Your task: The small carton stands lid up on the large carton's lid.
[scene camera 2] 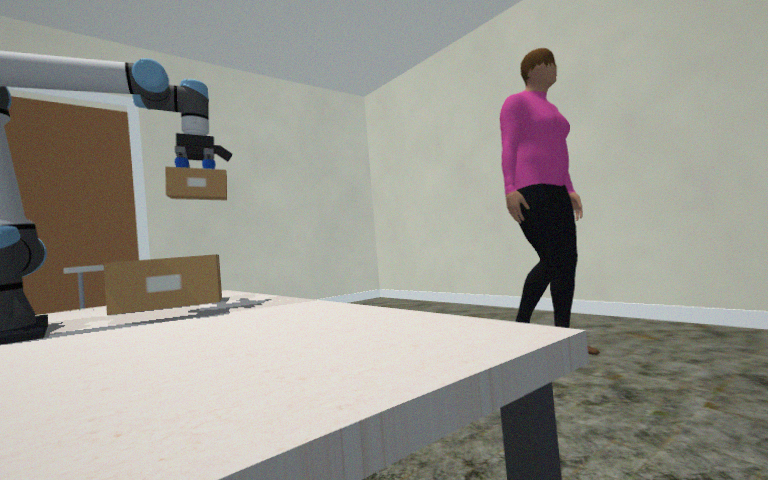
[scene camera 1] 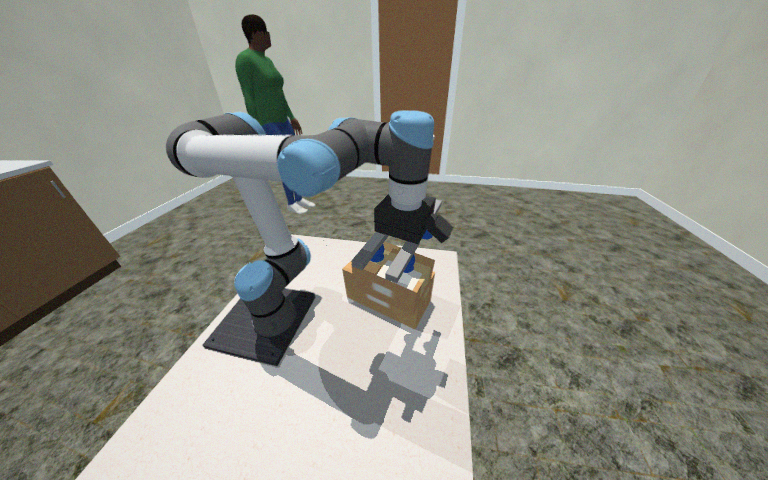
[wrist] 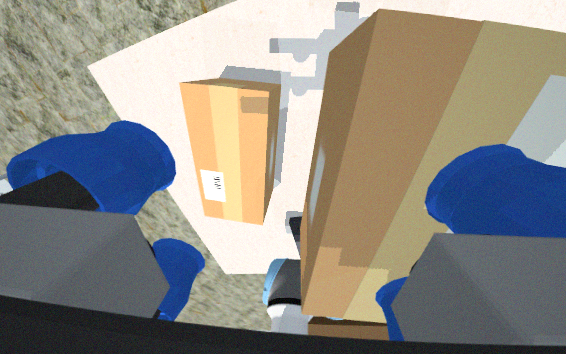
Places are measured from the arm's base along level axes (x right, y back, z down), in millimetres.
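Pixels of known places: end effector, tool point: (wrist: 285, 225); arm's base, origin of the base link: (scene camera 1: 275, 317).
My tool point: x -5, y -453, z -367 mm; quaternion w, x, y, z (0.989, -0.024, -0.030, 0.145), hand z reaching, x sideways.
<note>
Ahead of a thing's pixels: the offset from my tool point to its top centre. Level surfaces: height alone.
The small carton {dx +65, dy +15, dz -16 mm} (scene camera 1: 390, 286) (scene camera 2: 196, 191) (wrist: 400, 125) hangs level, lid up with its tape strip showing, under my gripper (scene camera 1: 393, 259) (scene camera 2: 195, 163) (wrist: 500, 192). Two blue cups sit on its lid. In the wrist view the two left cups stick out past the carton. The large carton {dx -164, dy +61, dz +236 mm} (scene camera 1: 390, 308) (scene camera 2: 127, 288) (wrist: 225, 135) stands on the table, lid up, with a barcode label. A wide gap separates the two cartons in the scene camera 2 view. In the scene camera 1 view they overlap. I cannot tell how well the small one is centred over the large one.
The pale table {dz +390 mm} (scene camera 1: 226, 430) (scene camera 2: 283, 384) (wrist: 150, 65) carries the arm's dark base plate (scene camera 1: 226, 339). A person in green (scene camera 1: 263, 84) stands behind the arm. A person in pink (scene camera 2: 535, 141) stands beyond the table. A brown cabinet (scene camera 1: 45, 243) is at the left. A stool (scene camera 2: 83, 270) is behind.
</note>
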